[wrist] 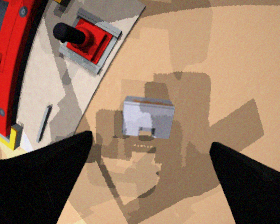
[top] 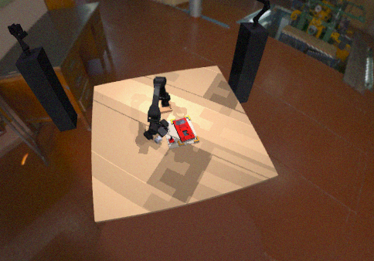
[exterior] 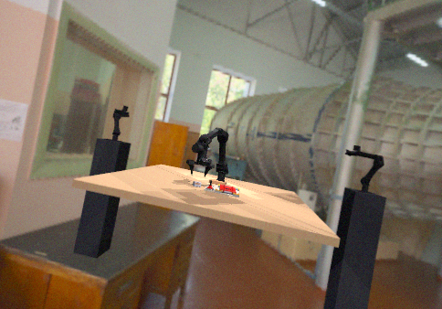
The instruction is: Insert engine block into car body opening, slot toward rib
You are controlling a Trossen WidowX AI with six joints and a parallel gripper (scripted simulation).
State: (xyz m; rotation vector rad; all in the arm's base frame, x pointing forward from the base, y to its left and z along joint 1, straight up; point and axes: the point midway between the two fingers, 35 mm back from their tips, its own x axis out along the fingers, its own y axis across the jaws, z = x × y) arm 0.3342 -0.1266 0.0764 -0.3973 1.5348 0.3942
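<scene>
Right now the engine block is 10 mm behind my gripper tip and 50 mm below it.
</scene>
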